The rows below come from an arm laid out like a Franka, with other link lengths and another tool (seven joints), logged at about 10 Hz.
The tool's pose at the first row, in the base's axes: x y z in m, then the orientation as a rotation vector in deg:
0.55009 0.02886 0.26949 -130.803 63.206 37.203
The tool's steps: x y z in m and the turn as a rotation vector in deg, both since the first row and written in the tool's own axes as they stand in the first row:
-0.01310 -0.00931 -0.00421 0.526 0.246 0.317
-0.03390 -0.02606 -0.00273 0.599 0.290 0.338
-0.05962 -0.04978 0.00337 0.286 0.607 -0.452
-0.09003 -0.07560 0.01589 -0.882 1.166 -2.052
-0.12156 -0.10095 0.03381 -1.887 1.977 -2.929
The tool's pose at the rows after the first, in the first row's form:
0.55119 0.03853 0.28295 -130.366 63.748 36.699
0.55295 0.06010 0.29867 -130.320 63.800 36.609
0.55675 0.09107 0.31563 -131.086 62.966 36.176
0.55842 0.12986 0.33116 -133.029 61.173 35.747
0.55804 0.17243 0.34321 -134.676 60.370 35.207

